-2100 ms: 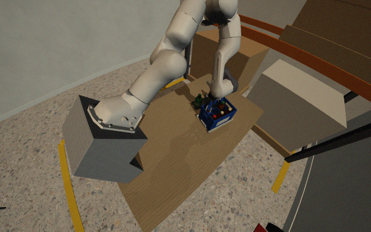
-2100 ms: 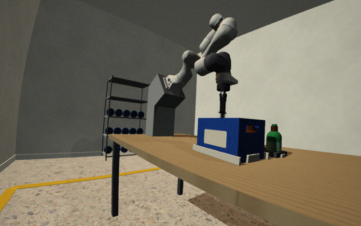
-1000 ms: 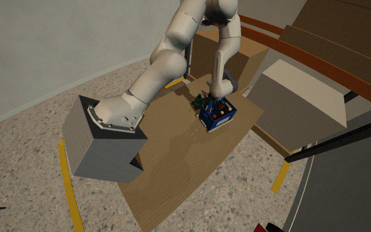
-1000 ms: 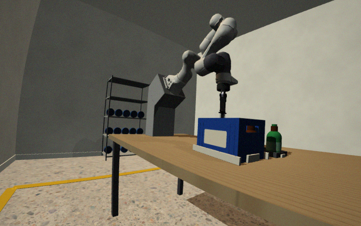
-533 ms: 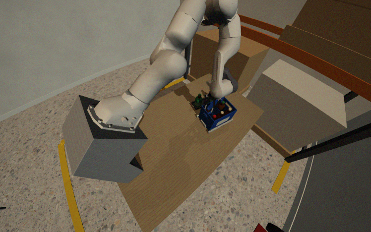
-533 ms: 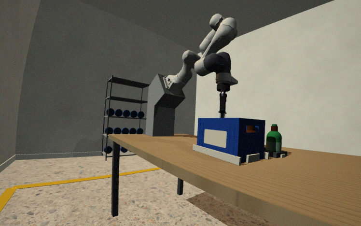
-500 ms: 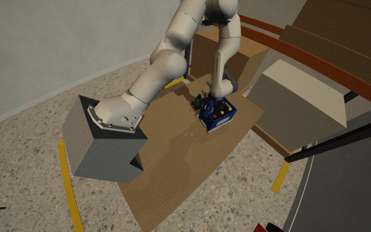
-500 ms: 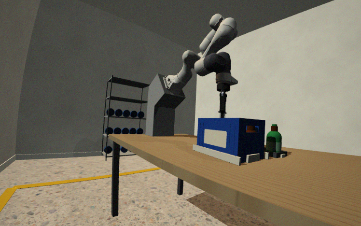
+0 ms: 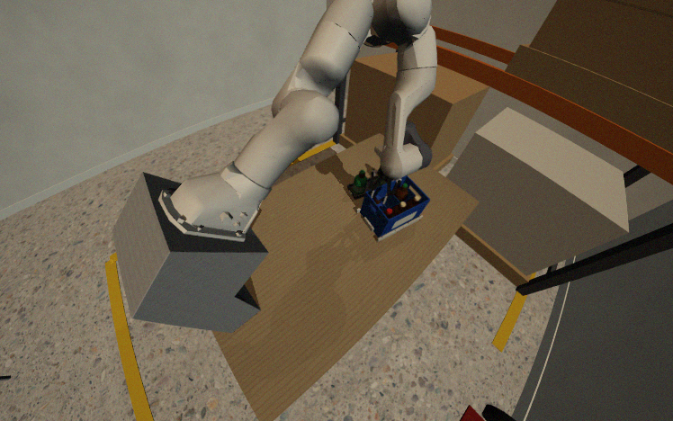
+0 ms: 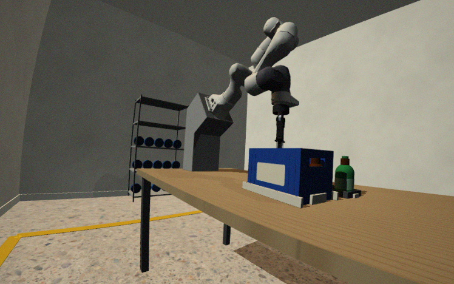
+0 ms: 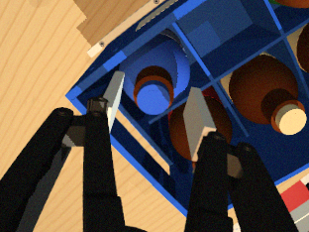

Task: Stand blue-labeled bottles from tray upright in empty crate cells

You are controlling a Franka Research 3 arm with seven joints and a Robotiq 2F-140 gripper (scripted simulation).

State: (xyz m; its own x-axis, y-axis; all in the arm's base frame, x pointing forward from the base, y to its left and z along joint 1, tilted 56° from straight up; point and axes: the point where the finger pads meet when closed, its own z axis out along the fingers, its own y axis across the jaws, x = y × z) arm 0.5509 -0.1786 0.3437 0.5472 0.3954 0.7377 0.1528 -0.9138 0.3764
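My hand is 9 cm above the blue-labeled bottle. From my hand the other things lie so: dark tray: 18 cm ahead, 16 cm below, 11 cm to the left; crate: 9 cm below, 8 cm to the right, 6 cm ahead.
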